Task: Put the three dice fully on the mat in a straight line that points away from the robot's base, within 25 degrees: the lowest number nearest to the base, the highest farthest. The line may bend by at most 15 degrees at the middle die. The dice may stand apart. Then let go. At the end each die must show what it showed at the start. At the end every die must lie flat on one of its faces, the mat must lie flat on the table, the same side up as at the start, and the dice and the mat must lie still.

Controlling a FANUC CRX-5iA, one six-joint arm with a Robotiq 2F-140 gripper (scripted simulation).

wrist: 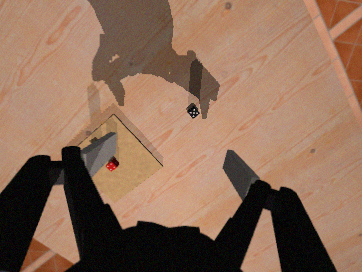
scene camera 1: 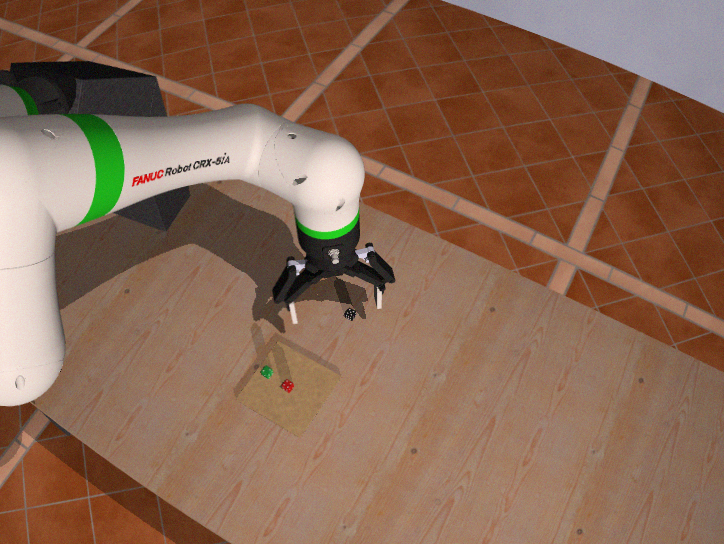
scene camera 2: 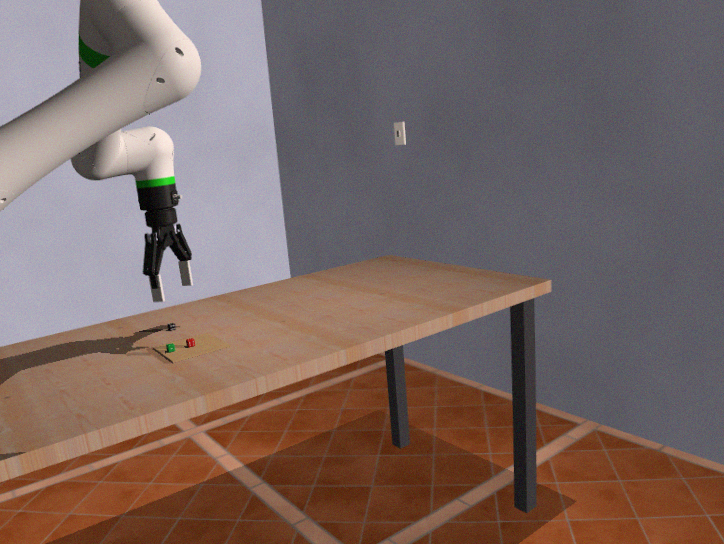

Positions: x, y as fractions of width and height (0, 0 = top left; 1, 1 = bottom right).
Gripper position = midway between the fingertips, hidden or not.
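Note:
There is my gripper (scene camera 1: 0.46, 0.57), (wrist: 0.48, 0.56), (scene camera 2: 0.24, 0.54). And I see a tan mat (scene camera 1: 0.43, 0.70), (wrist: 0.38, 0.60), which is visible from scene camera 1 and from the wrist as well.

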